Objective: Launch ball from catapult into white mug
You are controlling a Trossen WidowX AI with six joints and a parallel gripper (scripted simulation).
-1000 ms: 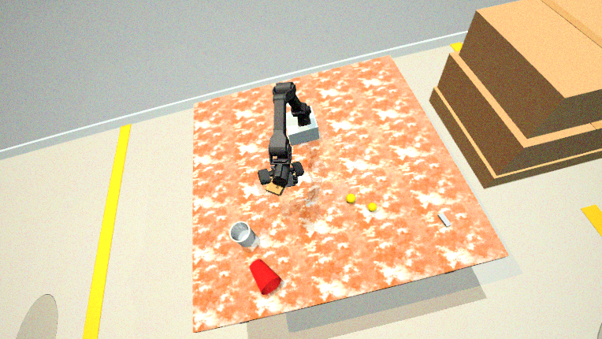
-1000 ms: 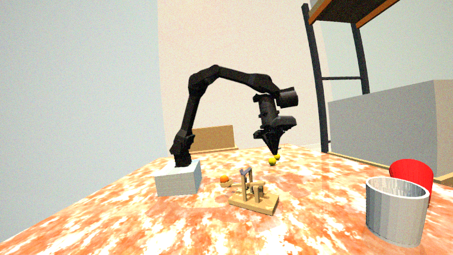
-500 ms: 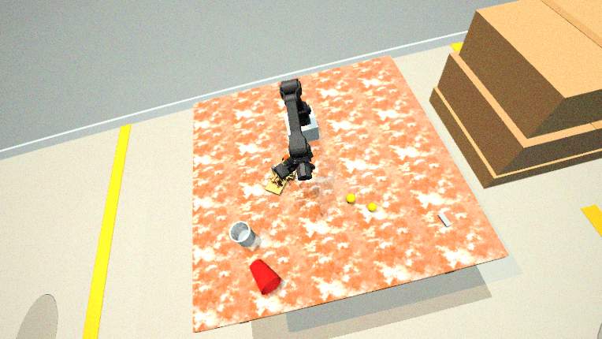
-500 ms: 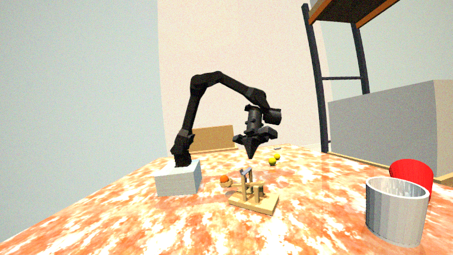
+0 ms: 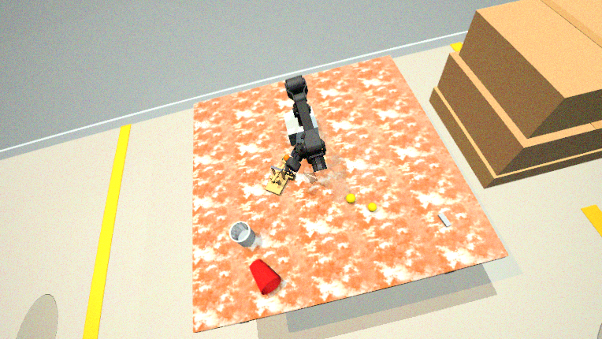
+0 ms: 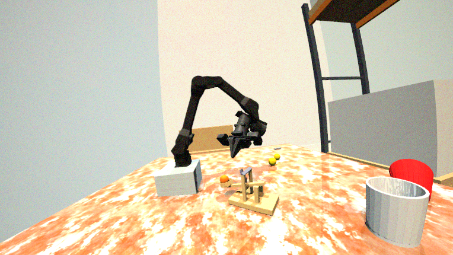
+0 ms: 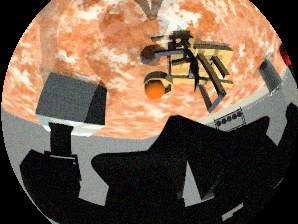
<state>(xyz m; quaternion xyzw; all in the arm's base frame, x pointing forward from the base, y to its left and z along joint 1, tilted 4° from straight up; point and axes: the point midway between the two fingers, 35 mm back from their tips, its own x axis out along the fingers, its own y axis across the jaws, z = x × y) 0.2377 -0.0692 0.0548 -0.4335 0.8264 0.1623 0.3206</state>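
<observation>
Now: gripper tip 70 mm above the orange ball, 40 mm past it and 30 mm to the left of it. Round my gripper tip: white mug 310 mm ahead, 270 mm to the right, 100 mm below; then small grey block 600 mm to the left, 400 mm ahead, 120 mm below; then wooden catapult 80 mm below, 50 mm to the right, 30 mm ahead.
</observation>
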